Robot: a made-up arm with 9 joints.
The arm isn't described. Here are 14 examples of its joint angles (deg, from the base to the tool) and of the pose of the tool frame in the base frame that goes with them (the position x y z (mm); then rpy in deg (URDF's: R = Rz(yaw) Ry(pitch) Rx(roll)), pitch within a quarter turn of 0, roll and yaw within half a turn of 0).
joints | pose
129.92 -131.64 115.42 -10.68 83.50 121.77 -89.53 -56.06 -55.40 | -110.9 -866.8 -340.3 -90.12 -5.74 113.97
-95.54 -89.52 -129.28 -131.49 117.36 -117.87 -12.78 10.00 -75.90 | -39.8 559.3 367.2 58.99 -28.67 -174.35
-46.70 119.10 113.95 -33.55 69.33 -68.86 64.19 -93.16 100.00 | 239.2 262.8 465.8 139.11 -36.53 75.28
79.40 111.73 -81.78 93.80 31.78 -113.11 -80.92 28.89 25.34 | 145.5 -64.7 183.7 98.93 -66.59 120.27
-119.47 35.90 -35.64 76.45 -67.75 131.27 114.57 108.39 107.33 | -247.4 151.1 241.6 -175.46 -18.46 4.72
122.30 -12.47 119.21 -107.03 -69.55 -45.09 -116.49 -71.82 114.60 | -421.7 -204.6 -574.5 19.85 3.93 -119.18
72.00 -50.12 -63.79 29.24 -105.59 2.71 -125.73 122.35 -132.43 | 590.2 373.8 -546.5 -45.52 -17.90 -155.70
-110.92 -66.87 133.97 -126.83 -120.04 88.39 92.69 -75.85 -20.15 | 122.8 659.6 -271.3 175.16 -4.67 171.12
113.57 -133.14 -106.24 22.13 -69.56 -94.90 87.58 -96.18 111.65 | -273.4 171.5 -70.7 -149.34 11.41 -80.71
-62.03 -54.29 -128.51 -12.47 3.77 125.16 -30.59 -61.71 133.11 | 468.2 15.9 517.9 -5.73 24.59 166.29
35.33 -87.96 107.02 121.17 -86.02 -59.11 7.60 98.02 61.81 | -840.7 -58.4 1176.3 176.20 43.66 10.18
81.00 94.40 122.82 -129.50 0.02 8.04 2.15 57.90 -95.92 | 362.4 -856.8 -579.2 171.90 -63.17 150.56
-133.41 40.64 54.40 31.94 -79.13 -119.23 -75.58 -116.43 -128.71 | -359.9 385.1 982.3 139.68 24.83 -25.20
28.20 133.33 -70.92 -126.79 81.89 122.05 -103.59 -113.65 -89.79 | 514.3 260.8 426.1 19.76 52.66 -127.51
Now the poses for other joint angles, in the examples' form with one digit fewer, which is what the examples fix.
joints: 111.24 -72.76 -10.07 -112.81 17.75 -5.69 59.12 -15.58 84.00
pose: -205 209 55 -175.6 -63.8 176.3
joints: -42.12 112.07 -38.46 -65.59 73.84 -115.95 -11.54 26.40 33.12
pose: 672 -88 -274 70.5 7.3 -135.2
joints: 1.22 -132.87 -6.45 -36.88 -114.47 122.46 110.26 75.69 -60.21
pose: 188 579 277 81.5 40.7 -115.8
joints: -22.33 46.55 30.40 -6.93 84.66 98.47 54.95 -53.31 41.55
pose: -328 -663 572 -177.5 70.1 70.5
